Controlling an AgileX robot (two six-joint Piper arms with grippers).
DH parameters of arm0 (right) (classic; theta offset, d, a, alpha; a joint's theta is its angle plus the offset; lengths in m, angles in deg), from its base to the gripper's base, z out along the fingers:
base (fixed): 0 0 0 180
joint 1: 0 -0.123 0 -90
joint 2: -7.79 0 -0.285 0
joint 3: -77.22 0 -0.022 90
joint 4: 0 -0.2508 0 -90
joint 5: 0 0 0.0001 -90
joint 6: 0 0.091 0 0
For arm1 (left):
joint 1: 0 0.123 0 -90
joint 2: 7.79 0 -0.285 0
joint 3: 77.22 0 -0.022 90
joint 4: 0 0.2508 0 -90
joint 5: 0 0 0.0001 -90
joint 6: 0 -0.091 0 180
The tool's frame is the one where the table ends.
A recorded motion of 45 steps. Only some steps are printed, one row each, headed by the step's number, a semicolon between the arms.
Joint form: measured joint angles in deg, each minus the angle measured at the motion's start. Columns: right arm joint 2, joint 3, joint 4, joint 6, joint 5, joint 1; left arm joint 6, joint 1, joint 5, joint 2, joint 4, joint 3.
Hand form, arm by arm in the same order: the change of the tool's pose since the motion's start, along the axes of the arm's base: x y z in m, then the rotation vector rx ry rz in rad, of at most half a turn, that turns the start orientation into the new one. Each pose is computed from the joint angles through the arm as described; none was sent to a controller.
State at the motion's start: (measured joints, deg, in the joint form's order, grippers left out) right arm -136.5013 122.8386 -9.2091 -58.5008 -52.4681 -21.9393; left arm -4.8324 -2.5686 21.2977 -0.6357 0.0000 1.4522
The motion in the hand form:
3: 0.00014 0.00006 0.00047 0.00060 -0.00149 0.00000; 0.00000 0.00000 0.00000 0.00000 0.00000 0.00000
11: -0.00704 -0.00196 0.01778 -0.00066 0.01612 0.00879; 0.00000 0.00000 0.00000 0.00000 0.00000 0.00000
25: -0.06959 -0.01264 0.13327 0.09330 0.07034 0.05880; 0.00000 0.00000 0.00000 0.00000 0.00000 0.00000
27: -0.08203 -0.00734 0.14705 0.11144 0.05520 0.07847; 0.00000 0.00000 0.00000 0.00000 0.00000 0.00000
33: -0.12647 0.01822 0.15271 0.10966 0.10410 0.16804; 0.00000 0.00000 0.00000 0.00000 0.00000 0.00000
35: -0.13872 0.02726 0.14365 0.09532 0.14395 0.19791; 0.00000 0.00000 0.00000 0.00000 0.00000 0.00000
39: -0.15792 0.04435 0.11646 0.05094 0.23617 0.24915; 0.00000 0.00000 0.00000 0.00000 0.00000 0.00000
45: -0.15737 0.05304 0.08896 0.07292 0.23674 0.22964; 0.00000 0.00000 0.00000 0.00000 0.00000 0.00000
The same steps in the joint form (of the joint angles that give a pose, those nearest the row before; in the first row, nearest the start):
3: 0.00 0.09 0.00 0.00 0.00 0.00; 0.00 0.00 0.00 0.00 0.00 0.00
11: 2.15 0.09 -0.26 -0.03 -3.16 0.00; 0.00 0.00 0.00 0.00 0.00 0.00
25: 17.39 -1.12 -6.07 0.95 -18.20 -0.40; 0.00 0.00 0.00 0.00 0.00 0.00
27: 19.68 -2.02 -6.65 1.16 -18.29 -1.52; 0.00 0.00 0.00 0.00 0.00 0.00
33: 25.67 -10.06 -7.56 1.53 -18.43 -6.95; 0.00 0.00 0.00 0.00 0.00 0.00
35: 26.60 -13.26 -7.82 1.53 -18.43 -8.80; 0.00 0.00 0.00 0.00 0.00 0.00
39: 26.72 -18.99 -8.07 1.53 -18.43 -12.17; 0.00 0.00 0.00 0.00 0.00 0.00
45: 25.89 -24.13 -9.24 1.53 -11.68 -13.07; 0.00 0.00 0.00 0.00 0.00 0.00

